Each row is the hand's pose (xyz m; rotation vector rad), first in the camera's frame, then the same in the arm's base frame.
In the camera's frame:
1: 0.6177 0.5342 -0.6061 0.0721 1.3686 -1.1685
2: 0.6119 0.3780 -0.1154 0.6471 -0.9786 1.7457
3: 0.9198 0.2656 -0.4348 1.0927 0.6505 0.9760
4: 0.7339 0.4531 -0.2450 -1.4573 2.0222 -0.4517
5: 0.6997 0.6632 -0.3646 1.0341 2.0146 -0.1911
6: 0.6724 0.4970 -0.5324 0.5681 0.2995 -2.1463
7: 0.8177 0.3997 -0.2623 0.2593 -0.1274 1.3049
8: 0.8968 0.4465 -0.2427 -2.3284 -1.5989 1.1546
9: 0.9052 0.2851 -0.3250 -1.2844 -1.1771 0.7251
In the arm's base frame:
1: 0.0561 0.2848 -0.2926 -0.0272 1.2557 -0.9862
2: 0.0378 0.1325 0.1991 0.6870 -0.9894 1.9796
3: 0.3904 0.0858 -0.0890 0.9755 0.7058 1.1938
4: 0.1529 0.2310 0.0792 -1.6070 1.7754 -0.4348
5: 0.0870 0.4289 -0.0477 0.8014 2.0194 -0.0443
6: 0.1104 0.2601 -0.2135 0.5982 0.2817 -1.9130
7: 0.2472 0.1962 0.0707 0.2058 -0.1726 1.5267
8: 0.3127 0.2586 0.0962 2.2280 1.8557 -1.0799
9: 0.3620 0.1022 0.0186 -1.2267 -1.3985 0.8349

